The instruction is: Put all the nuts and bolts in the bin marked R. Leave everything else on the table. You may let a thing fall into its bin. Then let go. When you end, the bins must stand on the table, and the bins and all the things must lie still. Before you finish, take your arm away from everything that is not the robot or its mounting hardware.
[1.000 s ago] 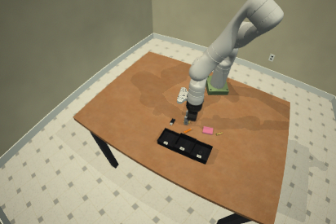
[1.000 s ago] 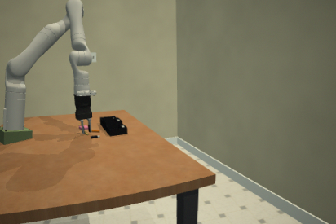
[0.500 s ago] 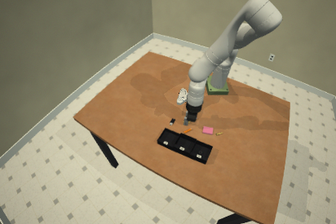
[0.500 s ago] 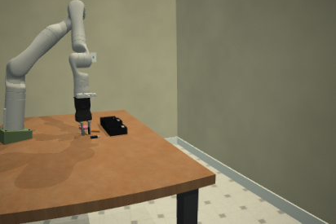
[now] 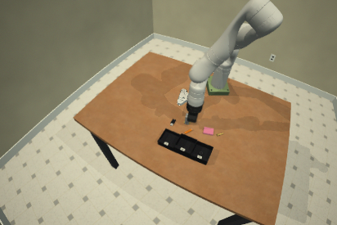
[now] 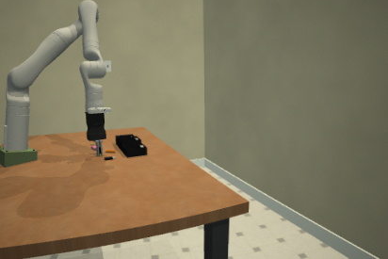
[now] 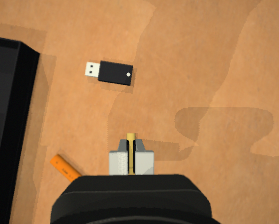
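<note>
The orange marker lies 50 mm ahead of my hand, 30 mm to the left of it and 10 mm below it. The rest, counted from my hand: black USB stick: 70 mm to the right, 30 mm ahead, 10 mm below; pink eraser: 120 mm to the left, 10 mm below, 10 mm ahead; black bin tray: 140 mm ahead, 40 mm to the left, 10 mm above.
</note>
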